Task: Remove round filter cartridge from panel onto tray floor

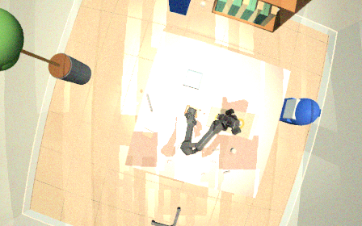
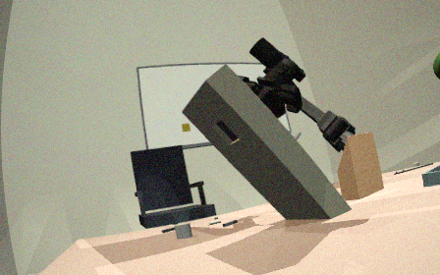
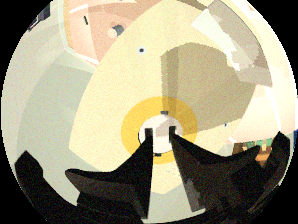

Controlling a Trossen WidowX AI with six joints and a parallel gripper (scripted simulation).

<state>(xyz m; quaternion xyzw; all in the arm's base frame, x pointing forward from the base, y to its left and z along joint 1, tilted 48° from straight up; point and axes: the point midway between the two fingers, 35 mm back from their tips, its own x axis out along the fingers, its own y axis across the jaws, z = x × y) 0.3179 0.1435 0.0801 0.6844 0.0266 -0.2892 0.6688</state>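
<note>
Now: gripper tip 2 cm short of the round filter cartridge and 1 cm above it. Also, from my gripper tip: tray 44 cm behind, 24 cm to the left, 26 cm below; then service panel 3 cm behind, 9 cm below.
</note>
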